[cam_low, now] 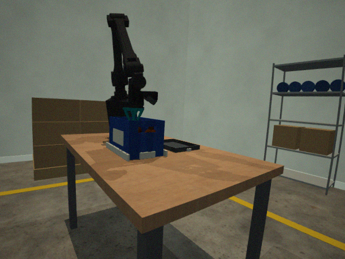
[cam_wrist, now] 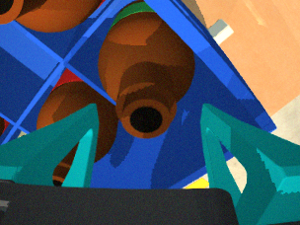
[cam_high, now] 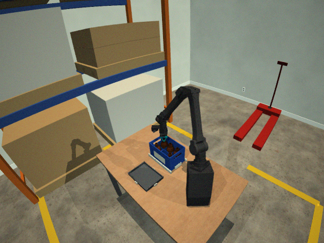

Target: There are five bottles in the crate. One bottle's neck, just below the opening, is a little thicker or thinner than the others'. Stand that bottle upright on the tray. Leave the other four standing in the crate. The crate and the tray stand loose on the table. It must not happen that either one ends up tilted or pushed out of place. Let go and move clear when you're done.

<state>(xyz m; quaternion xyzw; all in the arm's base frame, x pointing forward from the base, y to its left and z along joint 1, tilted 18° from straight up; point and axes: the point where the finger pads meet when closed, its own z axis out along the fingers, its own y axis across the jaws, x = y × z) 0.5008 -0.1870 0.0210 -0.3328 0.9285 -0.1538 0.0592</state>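
Right now my hand is 10 mm short of the bottle, 90 mm to the right of it and 80 mm above it. Also, from my hand: crate: 80 mm behind, 60 mm to the left, 80 mm below; then dark tray: 70 mm behind, 340 mm to the left, 150 mm below.
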